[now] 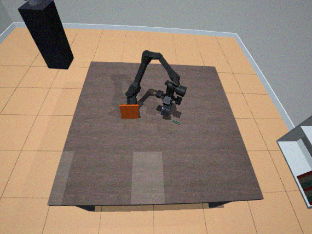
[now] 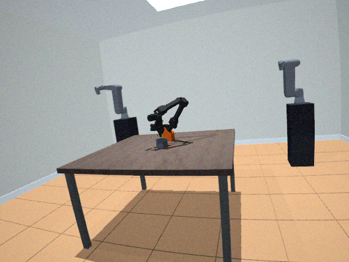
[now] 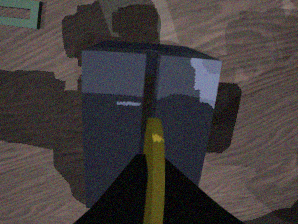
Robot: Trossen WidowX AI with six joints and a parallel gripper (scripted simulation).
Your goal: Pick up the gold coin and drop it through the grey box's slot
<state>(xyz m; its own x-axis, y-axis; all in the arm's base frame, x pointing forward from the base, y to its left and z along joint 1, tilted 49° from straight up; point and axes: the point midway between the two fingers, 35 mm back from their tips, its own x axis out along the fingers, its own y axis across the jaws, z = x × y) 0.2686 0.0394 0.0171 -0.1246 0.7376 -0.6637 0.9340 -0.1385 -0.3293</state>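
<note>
Now: the gold coin 1 cm above my gripper tip.
</note>
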